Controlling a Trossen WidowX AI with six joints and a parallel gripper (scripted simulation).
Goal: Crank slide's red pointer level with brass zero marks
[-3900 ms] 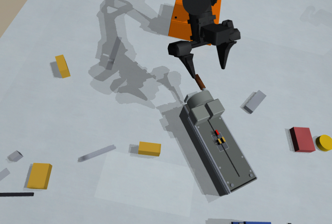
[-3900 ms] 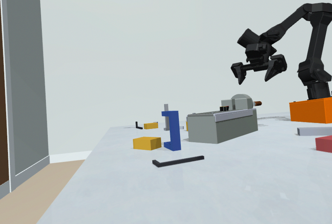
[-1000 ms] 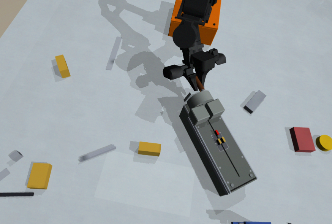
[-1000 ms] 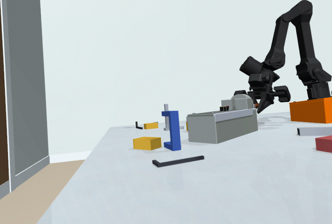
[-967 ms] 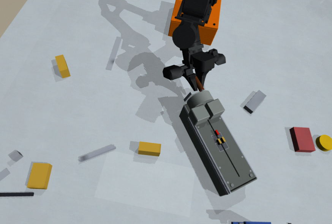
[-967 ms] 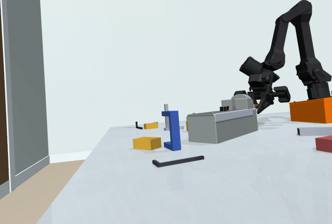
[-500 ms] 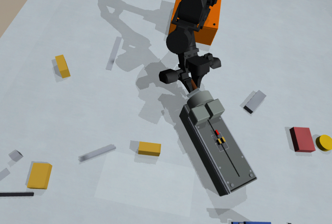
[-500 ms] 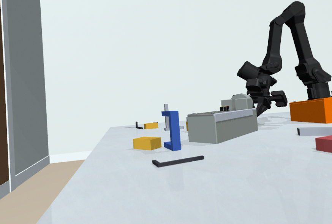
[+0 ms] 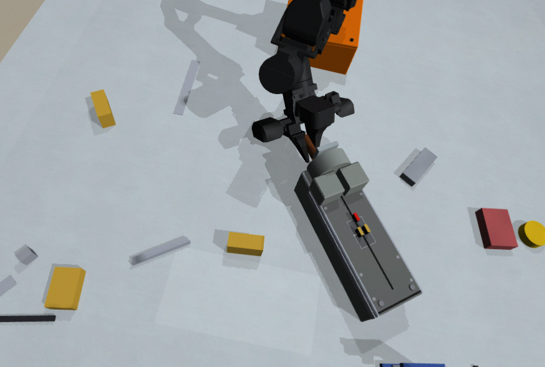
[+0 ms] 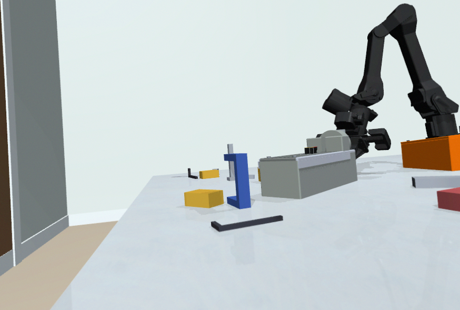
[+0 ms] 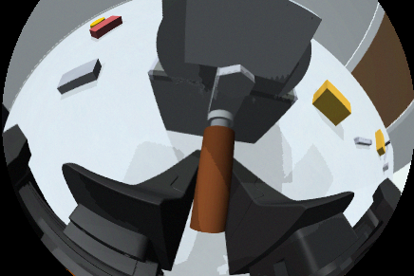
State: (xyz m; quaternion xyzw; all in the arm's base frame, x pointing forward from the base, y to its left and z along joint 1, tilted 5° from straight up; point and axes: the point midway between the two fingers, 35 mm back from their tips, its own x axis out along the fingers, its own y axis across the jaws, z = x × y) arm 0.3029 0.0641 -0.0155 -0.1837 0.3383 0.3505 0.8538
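The red pointer lies 10 cm to the left of my gripper tip, 10 cm ahead of it and 5 cm above it. The rest, counted from my gripper tip: brown handle: 2 cm above, 1 cm to the right, 1 cm behind; then grey block: 21 cm to the left, 10 cm behind, 3 cm below; then blue clamp: 28 cm ahead, 26 cm to the left, 2 cm above.
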